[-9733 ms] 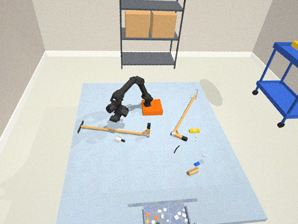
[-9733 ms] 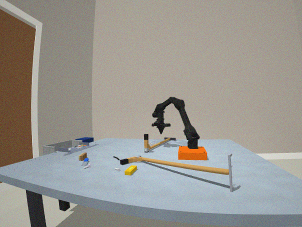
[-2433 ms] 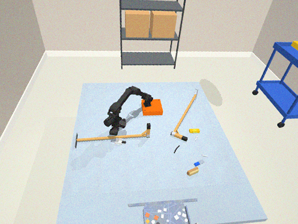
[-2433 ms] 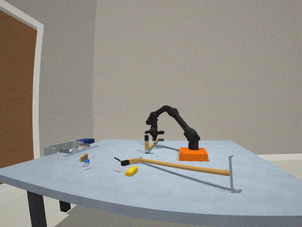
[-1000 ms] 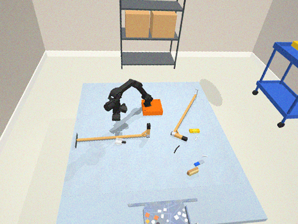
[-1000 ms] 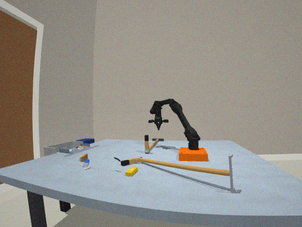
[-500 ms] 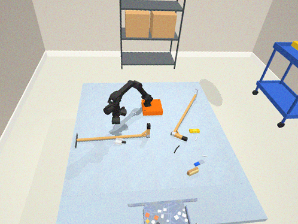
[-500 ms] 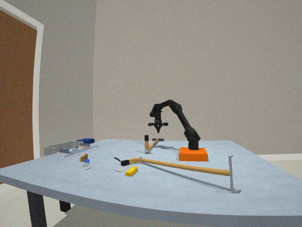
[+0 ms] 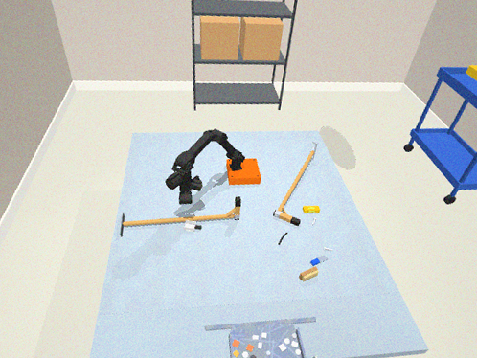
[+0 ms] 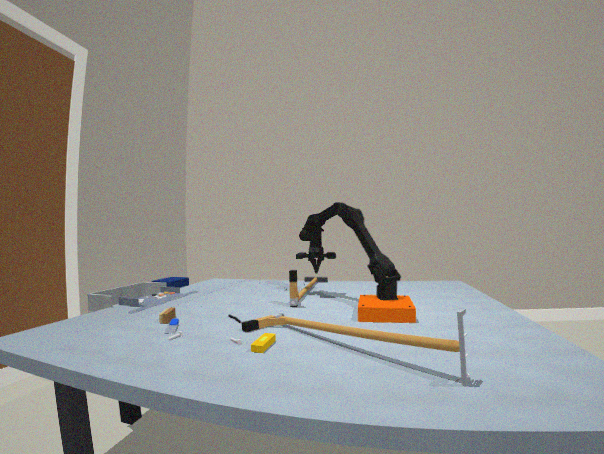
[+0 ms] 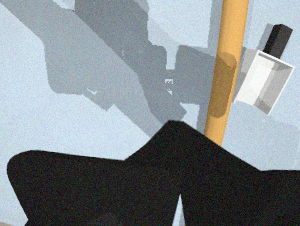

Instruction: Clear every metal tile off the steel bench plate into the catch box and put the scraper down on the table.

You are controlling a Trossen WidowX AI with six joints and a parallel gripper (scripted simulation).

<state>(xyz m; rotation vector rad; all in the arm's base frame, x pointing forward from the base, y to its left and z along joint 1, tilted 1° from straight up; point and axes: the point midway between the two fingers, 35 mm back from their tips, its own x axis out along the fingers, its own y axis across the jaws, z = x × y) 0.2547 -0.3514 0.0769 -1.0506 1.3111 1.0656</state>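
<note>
Right now my gripper tip is 5 cm short of the scraper, 3 cm to the left of it and 3 cm above it. Round my gripper tip: white-and-black piece: 10 cm ahead, 9 cm below, 2 cm to the left; yellow block: 66 cm to the left, 15 cm ahead, 8 cm below; black curved strip: 43 cm to the left, 29 cm ahead, 9 cm below.
</note>
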